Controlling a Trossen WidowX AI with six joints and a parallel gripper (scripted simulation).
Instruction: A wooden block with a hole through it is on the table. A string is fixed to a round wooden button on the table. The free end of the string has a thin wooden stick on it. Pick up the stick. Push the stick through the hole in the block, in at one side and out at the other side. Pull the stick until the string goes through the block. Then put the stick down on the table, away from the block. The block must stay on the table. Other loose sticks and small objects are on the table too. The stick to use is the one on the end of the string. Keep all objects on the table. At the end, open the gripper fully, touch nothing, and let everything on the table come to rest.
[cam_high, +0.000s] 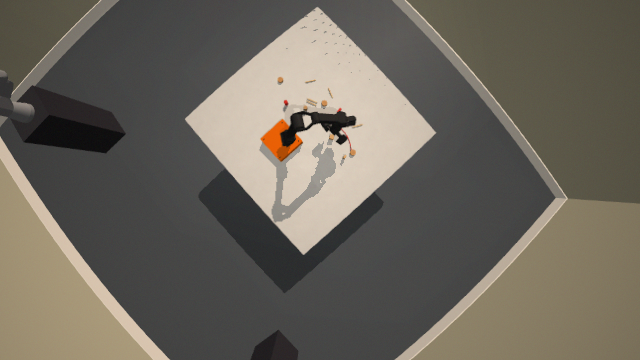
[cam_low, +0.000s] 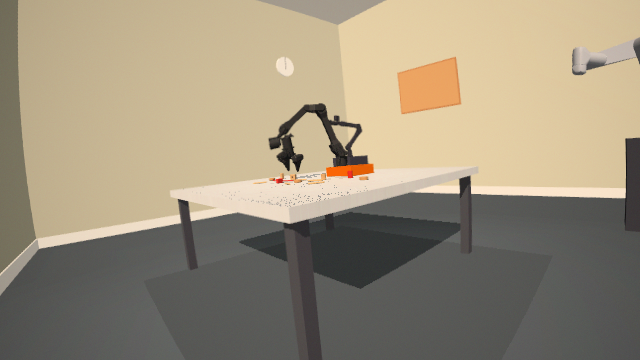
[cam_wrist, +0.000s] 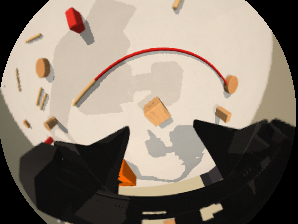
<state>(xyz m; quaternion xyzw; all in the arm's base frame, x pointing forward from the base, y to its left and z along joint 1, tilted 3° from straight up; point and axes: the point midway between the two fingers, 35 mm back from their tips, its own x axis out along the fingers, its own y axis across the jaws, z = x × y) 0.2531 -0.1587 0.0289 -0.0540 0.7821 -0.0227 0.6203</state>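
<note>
Now: the wooden block 30 mm below my gripper tip and 10 mm ahead of it. Also, from my gripper tip: round wooden button (170 mm to the right, 50 mm ahead, 40 mm below); red cube (160 mm ahead, 110 mm to the left, 40 mm below); thin wooden stick (120 mm to the left, 50 mm ahead, 40 mm below).
</note>
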